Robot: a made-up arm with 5 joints.
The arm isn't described. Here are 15 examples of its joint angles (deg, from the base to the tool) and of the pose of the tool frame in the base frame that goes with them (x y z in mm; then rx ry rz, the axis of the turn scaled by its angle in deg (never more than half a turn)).
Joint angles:
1: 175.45 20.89 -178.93 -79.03 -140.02
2: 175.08 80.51 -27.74 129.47 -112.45
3: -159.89 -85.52 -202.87 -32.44 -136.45
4: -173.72 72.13 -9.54 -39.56 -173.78
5: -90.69 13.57 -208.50 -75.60 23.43
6: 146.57 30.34 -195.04 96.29 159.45
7: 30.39 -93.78 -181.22 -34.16 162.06
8: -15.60 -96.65 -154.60 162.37 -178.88
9: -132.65 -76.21 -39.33 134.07 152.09
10: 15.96 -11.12 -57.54 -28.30 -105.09
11: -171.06 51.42 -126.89 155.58 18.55
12: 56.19 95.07 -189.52 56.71 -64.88
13: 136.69 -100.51 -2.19 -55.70 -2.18
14: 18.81 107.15 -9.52 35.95 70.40
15: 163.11 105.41 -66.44 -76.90 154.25
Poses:
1: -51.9 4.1 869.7 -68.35 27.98 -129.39
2: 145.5 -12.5 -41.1 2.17 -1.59 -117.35
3: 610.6 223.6 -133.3 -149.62 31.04 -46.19
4: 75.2 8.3 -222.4 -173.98 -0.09 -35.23
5: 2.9 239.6 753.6 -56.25 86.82 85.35
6: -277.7 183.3 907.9 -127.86 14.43 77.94
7: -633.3 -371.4 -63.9 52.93 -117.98 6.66
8: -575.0 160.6 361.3 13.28 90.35 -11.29
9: -133.3 -144.8 453.6 -138.31 -106.63 -28.08
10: 554.7 158.6 489.7 44.70 79.09 73.11
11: -583.7 -91.8 189.8 8.43 100.28 20.10
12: 469.2 700.6 236.8 82.50 146.03 57.16
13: -98.9 93.2 555.2 -7.79 -20.76 -44.94
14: -384.5 -131.0 58.5 46.27 -22.36 -85.33
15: -157.3 47.7 -371.3 -158.03 -12.24 50.74
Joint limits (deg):
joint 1: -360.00..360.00
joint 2: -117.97..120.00
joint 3: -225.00..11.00
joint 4: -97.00..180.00
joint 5: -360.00..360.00
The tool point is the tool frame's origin. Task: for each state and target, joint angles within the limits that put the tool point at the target. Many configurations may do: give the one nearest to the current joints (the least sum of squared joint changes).
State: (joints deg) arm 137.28 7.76 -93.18 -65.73 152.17
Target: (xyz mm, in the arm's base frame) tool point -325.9 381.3 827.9
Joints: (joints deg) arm 130.52 10.06 -117.38 -33.74 152.17
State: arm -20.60 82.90 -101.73 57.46 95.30
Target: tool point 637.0 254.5 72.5
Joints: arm 21.78 38.29 -97.64 79.87 95.30
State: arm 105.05 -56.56 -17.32 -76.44 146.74
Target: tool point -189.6 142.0 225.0
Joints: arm 143.17 -42.77 11.00 -96.69 146.74
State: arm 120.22 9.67 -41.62 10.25 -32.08
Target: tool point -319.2 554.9 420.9
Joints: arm 119.91 -6.49 -63.31 5.93 -32.08
